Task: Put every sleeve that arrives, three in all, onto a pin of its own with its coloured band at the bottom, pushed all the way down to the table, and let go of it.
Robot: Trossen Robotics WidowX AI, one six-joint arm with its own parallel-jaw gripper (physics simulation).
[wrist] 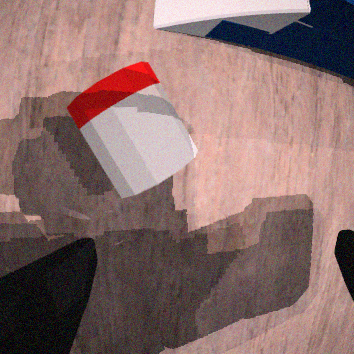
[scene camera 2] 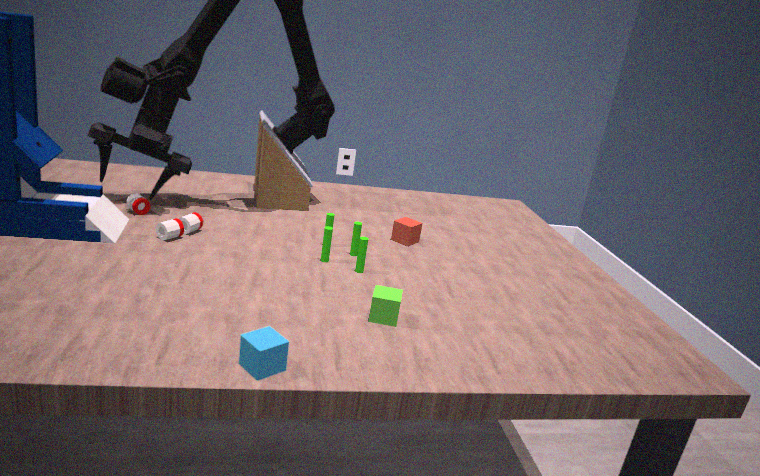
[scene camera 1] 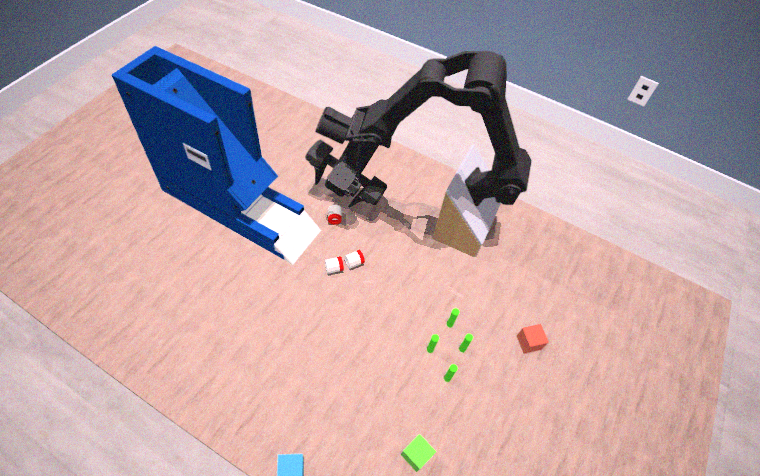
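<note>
One white sleeve with a red band (scene camera 1: 334, 215) (scene camera 2: 138, 205) (wrist: 140, 135) lies on its side on the table, close to the chute's exit. Two more sleeves lie on their sides almost end to end, the left one (scene camera 1: 333, 265) (scene camera 2: 169, 229) and the right one (scene camera 1: 353, 259) (scene camera 2: 192, 223); both bands point right in the scene views. Several green pins (scene camera 1: 450, 372) (scene camera 2: 362, 255) stand upright and bare. My gripper (scene camera 1: 336, 193) (scene camera 2: 127, 189) (wrist: 221, 249) is open and empty, above the table beside the lone sleeve, which is not between the fingertips in the wrist view.
The blue chute (scene camera 1: 168, 123) (scene camera 2: 16, 100) with its white ramp (scene camera 1: 294, 229) (scene camera 2: 106, 218) stands left of the sleeves. A wedge-shaped block (scene camera 1: 457, 227) (scene camera 2: 277, 179) stands by the arm's base. Red (scene camera 1: 532, 338) (scene camera 2: 406, 231), green (scene camera 1: 418, 452) (scene camera 2: 385, 306) and blue (scene camera 1: 290, 464) (scene camera 2: 263, 353) cubes lie around the pins.
</note>
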